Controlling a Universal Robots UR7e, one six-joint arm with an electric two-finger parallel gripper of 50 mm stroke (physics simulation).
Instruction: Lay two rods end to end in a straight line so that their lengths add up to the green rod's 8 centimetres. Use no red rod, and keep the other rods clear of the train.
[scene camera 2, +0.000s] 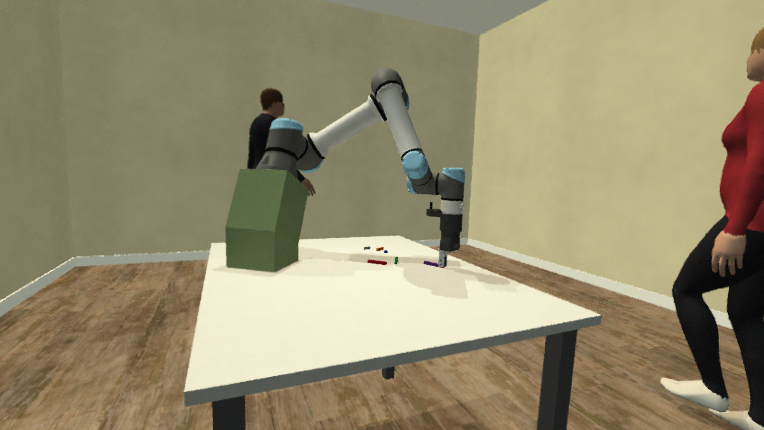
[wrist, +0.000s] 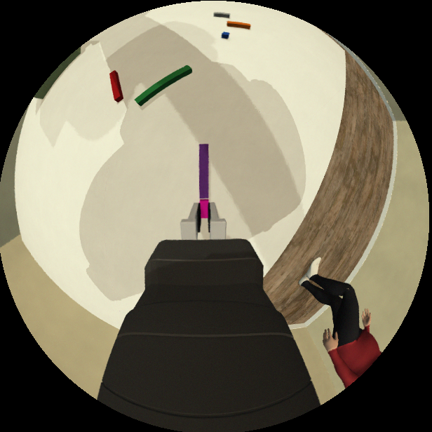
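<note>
My gripper is shut on a magenta rod, low at the table top. A purple rod lies on the table straight ahead of the magenta rod. In the wrist view the two are in line, end to end, with at most a very thin gap between them. The rear of the magenta rod is hidden between the fingers. The green rod lies at a slant, apart from both.
A red rod lies beyond the green rod. A blue cube, an orange rod and a grey rod lie farther off. A person in red stands beyond the table edge.
</note>
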